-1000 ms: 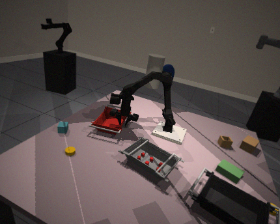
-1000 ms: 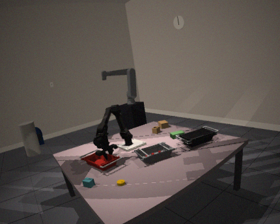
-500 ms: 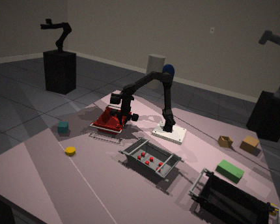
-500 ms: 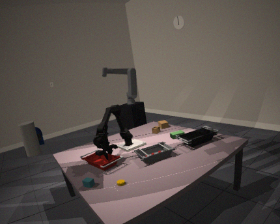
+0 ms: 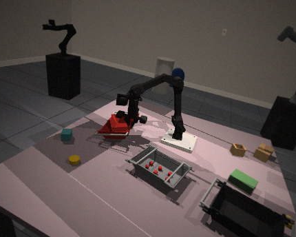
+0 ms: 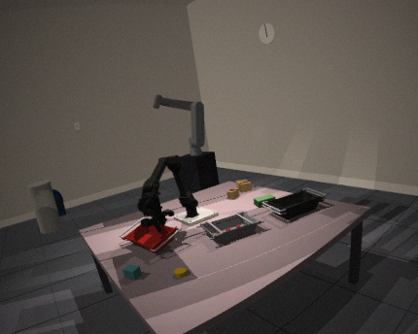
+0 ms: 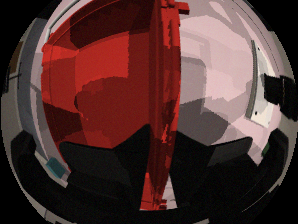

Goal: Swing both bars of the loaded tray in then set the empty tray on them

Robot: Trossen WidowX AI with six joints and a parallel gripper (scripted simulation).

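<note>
My gripper tip is 8 cm to the left of the red tray and 1 cm below it. The rest, counted from my gripper tip: teal cube 20 cm ahead, 32 cm to the right, 2 cm below; then green block 20 cm ahead, 67 cm to the left, 2 cm below.
</note>
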